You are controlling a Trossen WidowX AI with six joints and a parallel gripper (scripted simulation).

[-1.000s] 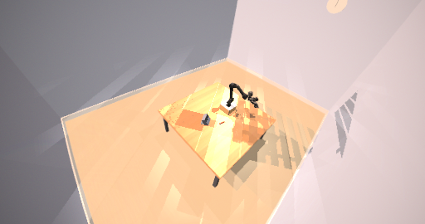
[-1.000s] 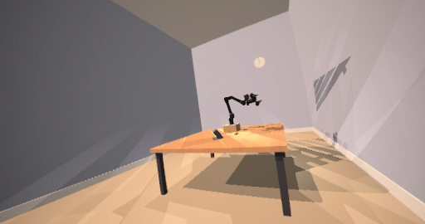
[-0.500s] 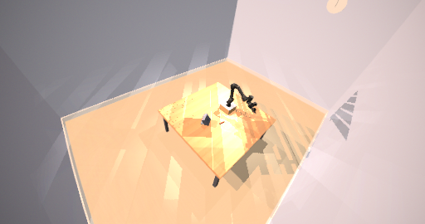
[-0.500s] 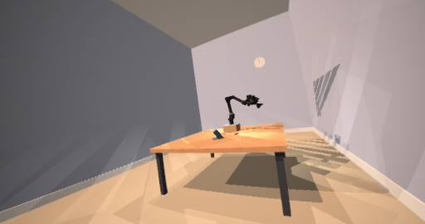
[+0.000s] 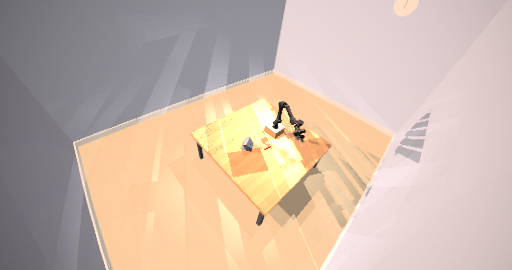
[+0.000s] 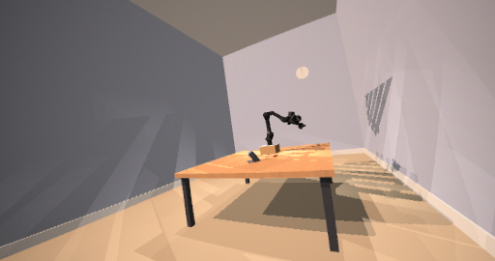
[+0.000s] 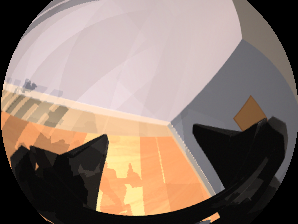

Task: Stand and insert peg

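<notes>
Right now the red peg is 33 cm to the right of my gripper tip, 29 cm below it and 10 cm ahead of it. Round my gripper tip: grey sloped panel 50 cm to the right, 25 cm below, 22 cm ahead.
</notes>
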